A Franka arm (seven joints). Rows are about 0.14 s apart.
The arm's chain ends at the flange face. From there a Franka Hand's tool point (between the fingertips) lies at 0.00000 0.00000 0.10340 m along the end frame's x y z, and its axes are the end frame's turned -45 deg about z.
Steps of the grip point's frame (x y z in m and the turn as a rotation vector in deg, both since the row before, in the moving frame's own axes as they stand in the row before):
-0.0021, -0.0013, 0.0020, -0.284, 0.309, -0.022
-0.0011, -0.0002, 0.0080, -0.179, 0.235, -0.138
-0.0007, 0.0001, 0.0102, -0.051, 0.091, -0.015
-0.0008, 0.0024, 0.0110, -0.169, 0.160, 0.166
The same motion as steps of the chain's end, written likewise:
-0.0032, 0.0006, 0.0020, 0.018, 0.419, -0.022
-0.0014, 0.0007, 0.0080, 0.040, 0.293, -0.138
-0.0006, 0.0006, 0.0102, 0.028, 0.100, -0.015
0.0007, 0.0023, 0.0110, -0.006, 0.233, 0.166

